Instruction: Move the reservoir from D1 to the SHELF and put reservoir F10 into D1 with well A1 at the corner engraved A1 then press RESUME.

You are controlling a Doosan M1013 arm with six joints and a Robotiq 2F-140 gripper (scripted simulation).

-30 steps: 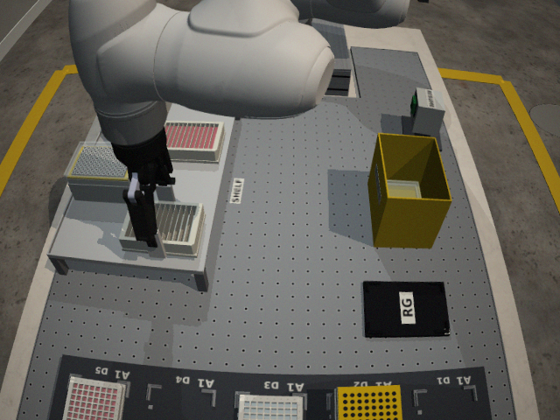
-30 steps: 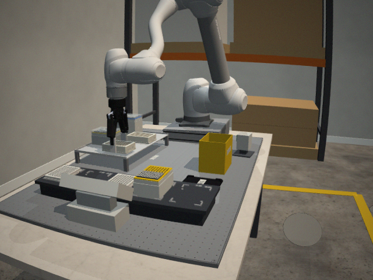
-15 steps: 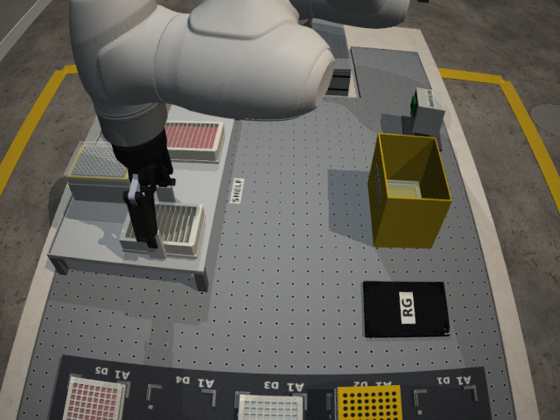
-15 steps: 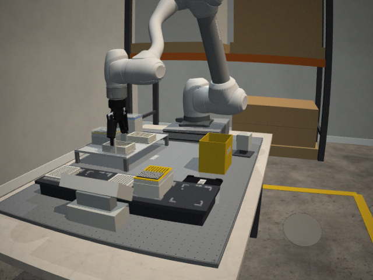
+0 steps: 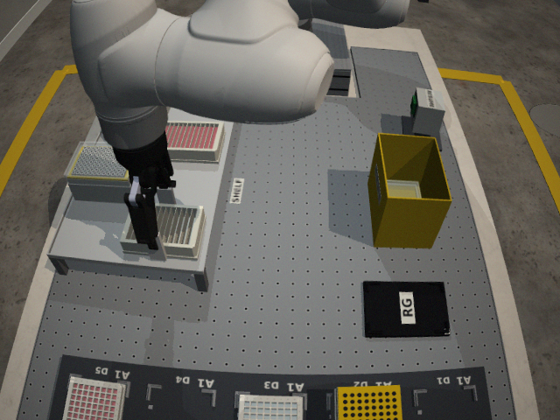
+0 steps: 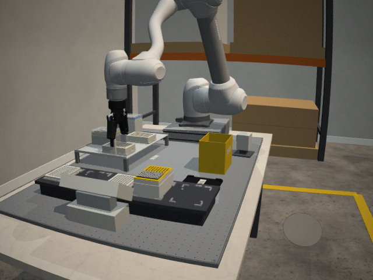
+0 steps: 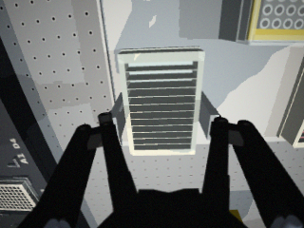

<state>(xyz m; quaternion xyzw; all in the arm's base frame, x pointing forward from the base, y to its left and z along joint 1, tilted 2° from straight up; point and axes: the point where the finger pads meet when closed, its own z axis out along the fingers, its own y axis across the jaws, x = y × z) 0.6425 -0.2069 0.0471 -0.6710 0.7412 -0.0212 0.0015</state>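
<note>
My gripper is now 2 cm above the pale 12-trough reservoir. Round my hand: pink plate 32 cm ahead, 8 cm to the right, 3 cm below; cream 12-trough reservoir 21 cm behind, 2 cm to the left, 2 cm below; shelf 17 cm behind, 5 cm to the right, 3 cm below.
</note>
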